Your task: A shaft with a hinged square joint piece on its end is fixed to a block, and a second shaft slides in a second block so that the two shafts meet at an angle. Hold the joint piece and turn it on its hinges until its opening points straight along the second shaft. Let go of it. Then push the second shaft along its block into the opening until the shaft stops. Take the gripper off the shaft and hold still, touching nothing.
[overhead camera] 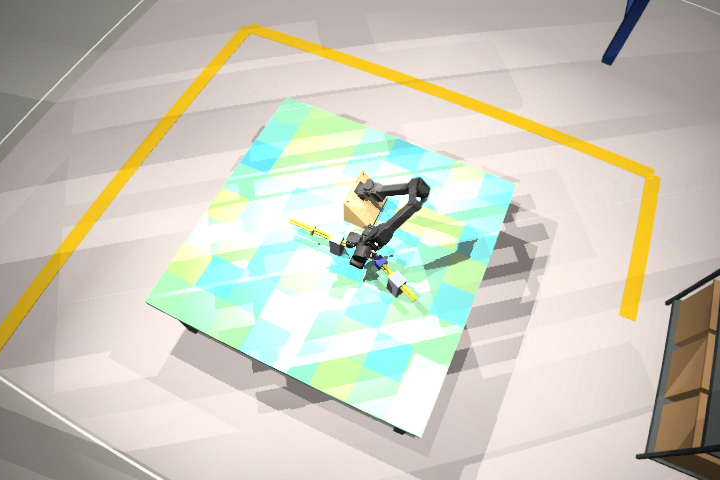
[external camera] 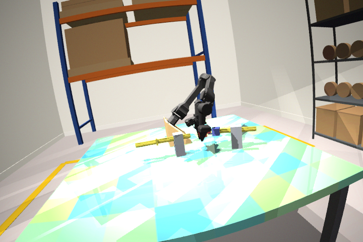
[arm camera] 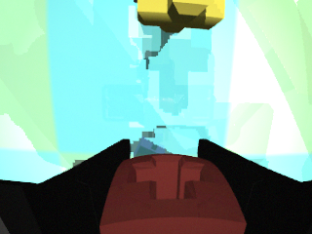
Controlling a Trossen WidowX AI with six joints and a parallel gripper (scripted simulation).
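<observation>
The red joint piece lies 20 mm to the left of my gripper tip and 40 mm above it.
</observation>
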